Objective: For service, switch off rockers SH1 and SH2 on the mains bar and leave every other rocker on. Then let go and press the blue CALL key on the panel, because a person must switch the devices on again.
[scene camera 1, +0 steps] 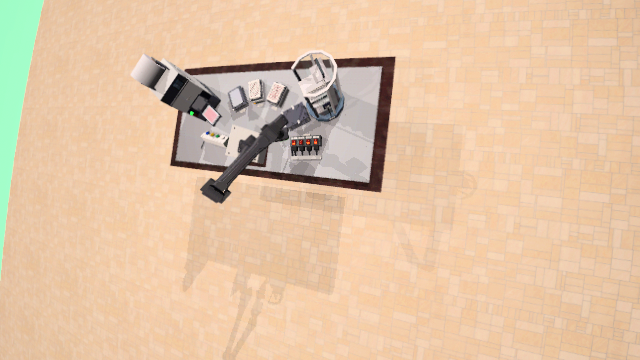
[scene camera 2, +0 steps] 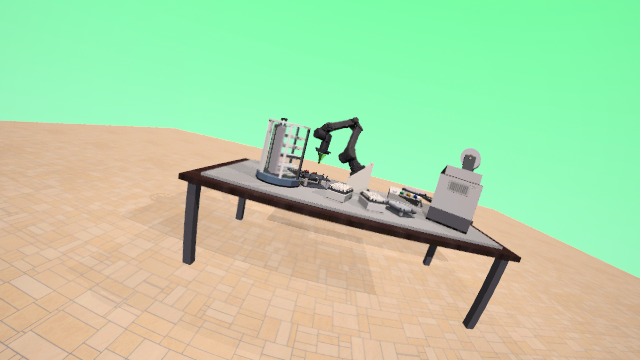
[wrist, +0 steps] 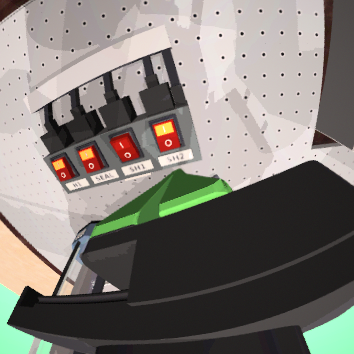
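Pixels of known places: gripper, between the fingertips: [scene camera 1: 288, 138] [scene camera 2: 318, 163] [wrist: 179, 176]; arm's base, origin of its link: [scene camera 1: 247, 148] [scene camera 2: 358, 171].
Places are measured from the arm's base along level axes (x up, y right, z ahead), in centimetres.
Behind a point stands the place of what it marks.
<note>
The mains bar [scene camera 1: 306, 142] @[y 37.6, x -7.3, z 11.4 cm] [wrist: 193, 142] @[y 25.2, x -8.4, z 11.3 cm] has its rockers in a row. In the wrist view, rockers H1 [wrist: 62, 169] @[y 42.5, x -7.4, z 12.9 cm], SEAL [wrist: 90, 158] @[y 37.6, x -7.4, z 11.7 cm] and SH2 [wrist: 166, 135] @[y 28.1, x -7.4, z 9.9 cm] show a lit upper half. Rocker SH1 [wrist: 124, 147] @[y 32.8, x -7.2, z 10.7 cm] is unlit, all red. My gripper [scene camera 2: 320, 161] @[y 26.7, x -0.9, z 10.8 cm] [wrist: 179, 176] @[y 26.7, x -0.9, z 10.8 cm] is shut and empty, its green fingertips pointing down. It hangs above the table near the mains bar, apart from it; in the wrist view the tips show just below the SH1 and SH2 labels. The blue key [scene camera 1: 208, 133] @[y -41.6, x -5.6, z 6.3 cm] is at one end of the small white panel [scene camera 1: 218, 140] @[y -29.8, x -4.5, z 2.2 cm]; its label is unreadable.
A round white-framed rack with a blue base [scene camera 1: 325, 118] @[y 45.9, x -8.4, z 28.8 cm] [scene camera 2: 278, 179] @[y 39.0, x -8.9, z 52.3 cm] stands close to the mains bar and arm. A tall grey machine [scene camera 2: 456, 195] @[y -54.5, x 5.9, z 41.5 cm] stands at the other table end. Three small boxes, including a white-topped one [scene camera 1: 277, 93] @[y 9.5, x -5.6, z 41.2 cm], lie between them. A pale upright board [scene camera 2: 361, 176] @[y -2.5, x -1.5, z 12.0 cm] stands near the arm's base.
</note>
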